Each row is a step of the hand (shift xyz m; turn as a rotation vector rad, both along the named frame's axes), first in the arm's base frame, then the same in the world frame.
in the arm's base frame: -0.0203 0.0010 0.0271 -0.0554 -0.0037 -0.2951
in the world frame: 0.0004 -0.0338 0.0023 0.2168 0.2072 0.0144
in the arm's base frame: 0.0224 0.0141 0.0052 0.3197 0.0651 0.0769
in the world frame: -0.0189 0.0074 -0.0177 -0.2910 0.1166 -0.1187
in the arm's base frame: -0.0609 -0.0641 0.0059 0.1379 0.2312 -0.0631
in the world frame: 0.0361 -0.0339 0.0735 -0.0406 0.1087 -0.2510
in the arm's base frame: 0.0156 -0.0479 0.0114 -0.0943 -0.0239 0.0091
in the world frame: -0.0258 0.0044 0.0445 0.0665 -0.0597 0.0395
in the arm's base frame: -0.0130 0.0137 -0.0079 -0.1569 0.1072 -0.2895
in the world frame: 0.0169 -0.0024 -0.0113 0.3100 0.1333 -0.0777
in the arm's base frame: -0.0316 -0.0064 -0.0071 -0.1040 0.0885 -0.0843
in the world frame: 0.0285 -0.0119 0.0117 0.1448 -0.0005 -0.0692
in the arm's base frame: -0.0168 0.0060 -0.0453 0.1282 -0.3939 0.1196
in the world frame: 0.0408 0.0264 -0.0029 -0.2276 0.0152 0.3659
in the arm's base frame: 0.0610 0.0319 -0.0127 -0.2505 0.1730 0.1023
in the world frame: -0.0367 0.0425 -0.0417 0.1640 -0.2445 -0.1284
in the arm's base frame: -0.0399 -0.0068 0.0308 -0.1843 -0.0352 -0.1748
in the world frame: 0.0128 -0.0474 0.0133 0.2446 0.0382 0.0667
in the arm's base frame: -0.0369 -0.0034 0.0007 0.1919 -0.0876 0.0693
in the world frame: 0.0285 -0.0216 0.0096 -0.2060 0.0634 0.0535
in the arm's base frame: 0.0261 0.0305 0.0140 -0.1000 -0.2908 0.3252
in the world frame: -0.0248 0.0008 -0.0345 -0.1518 -0.2933 0.3021
